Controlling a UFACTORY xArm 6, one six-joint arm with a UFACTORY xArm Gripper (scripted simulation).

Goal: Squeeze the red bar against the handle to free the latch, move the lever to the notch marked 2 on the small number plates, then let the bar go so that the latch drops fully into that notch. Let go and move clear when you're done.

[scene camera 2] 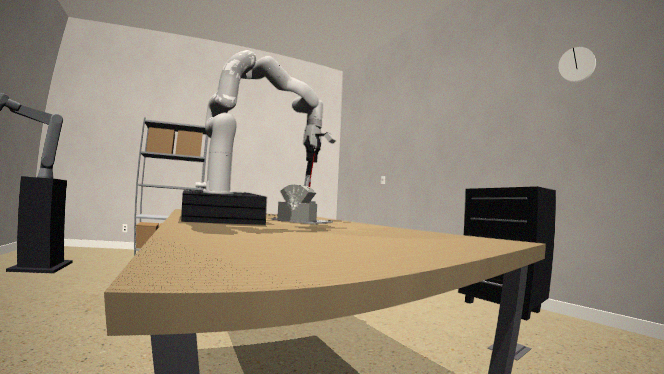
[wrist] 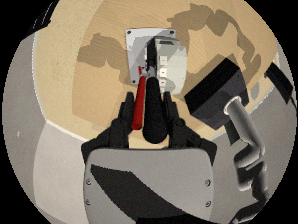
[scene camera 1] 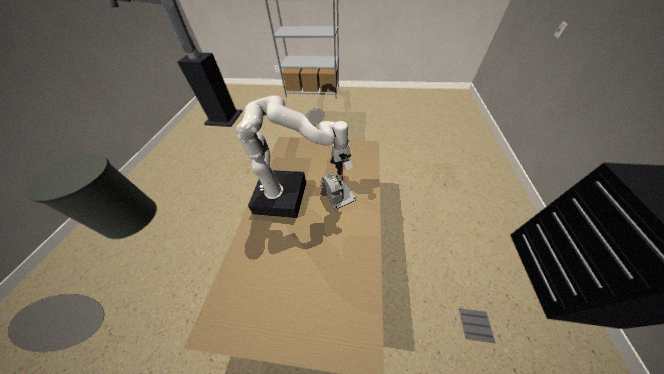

Note:
I see my gripper [wrist: 148, 99] and a fan-shaped notch plate [wrist: 171, 60].

